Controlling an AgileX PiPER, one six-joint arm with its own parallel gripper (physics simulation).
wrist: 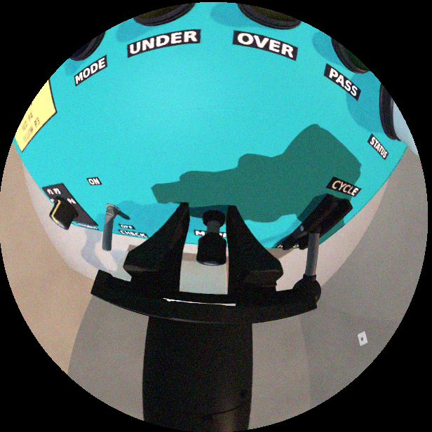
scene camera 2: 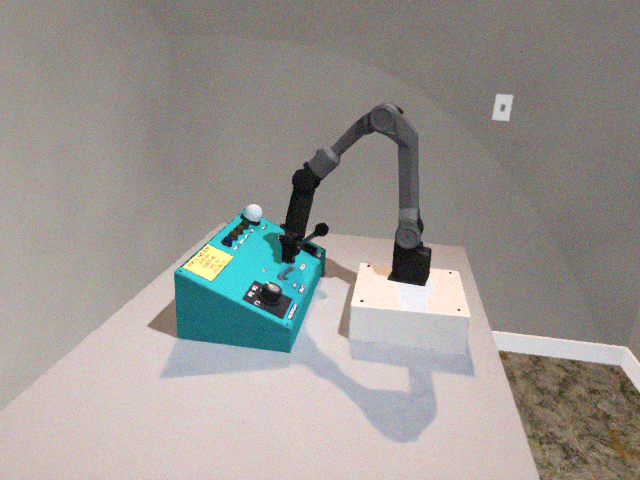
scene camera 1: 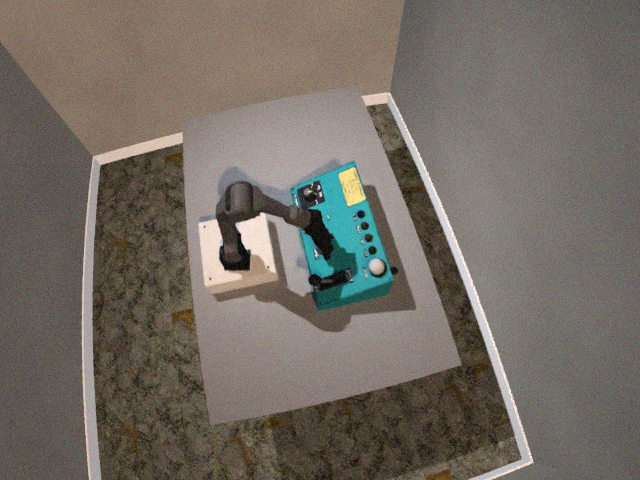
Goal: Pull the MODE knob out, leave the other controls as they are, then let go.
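The MODE knob (wrist: 211, 247) is a black knob on a grey shaft, standing on the sloping face of the teal control box (scene camera 1: 338, 206) (scene camera 2: 227, 320) (wrist: 200, 135), near its lower edge. The label behind it is partly hidden. My gripper (scene camera 1: 326, 254) (scene camera 2: 290, 257) (wrist: 207, 211) is open and low over the panel. In the wrist view the knob stands between the two fingers, with a clear gap to the left finger and a very thin one to the right. In both scene views the gripper hides the knob.
A lever with a ball end (scene camera 1: 314, 280) (scene camera 2: 321, 229) (wrist: 308, 290) stands close on the CYCLE side. On the other side are a toggle switch (scene camera 2: 285, 272) (wrist: 108, 227) and a rotary selector (scene camera 1: 310, 194) (scene camera 2: 271, 292) (wrist: 62, 213). Lamps and a white dome (scene camera 1: 377, 267) (scene camera 2: 253, 213) line the upper edge.
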